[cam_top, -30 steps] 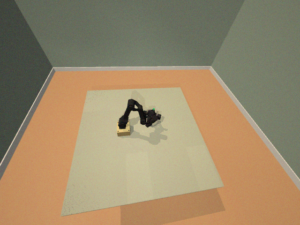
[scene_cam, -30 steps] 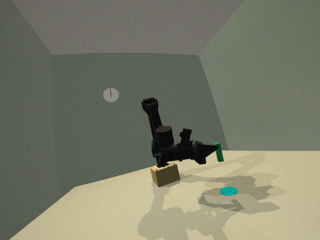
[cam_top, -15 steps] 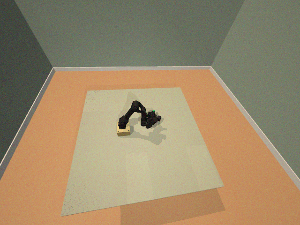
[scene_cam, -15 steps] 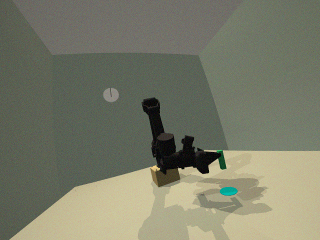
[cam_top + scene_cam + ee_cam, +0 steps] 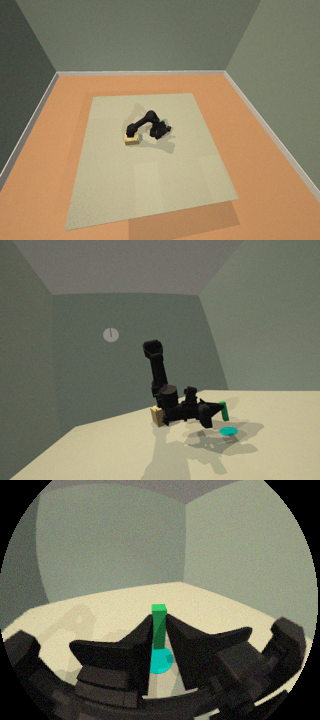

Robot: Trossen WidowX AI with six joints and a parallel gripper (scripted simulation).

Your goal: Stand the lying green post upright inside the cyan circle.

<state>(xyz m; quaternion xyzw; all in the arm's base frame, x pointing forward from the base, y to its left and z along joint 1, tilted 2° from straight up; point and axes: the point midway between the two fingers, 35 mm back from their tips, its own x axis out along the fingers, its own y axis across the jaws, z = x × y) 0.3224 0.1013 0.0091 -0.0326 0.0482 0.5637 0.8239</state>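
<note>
Right now the cyan circle is 9 cm below my gripper tip. From my gripper tip the other things lie so: green post: 2 cm below.
</note>
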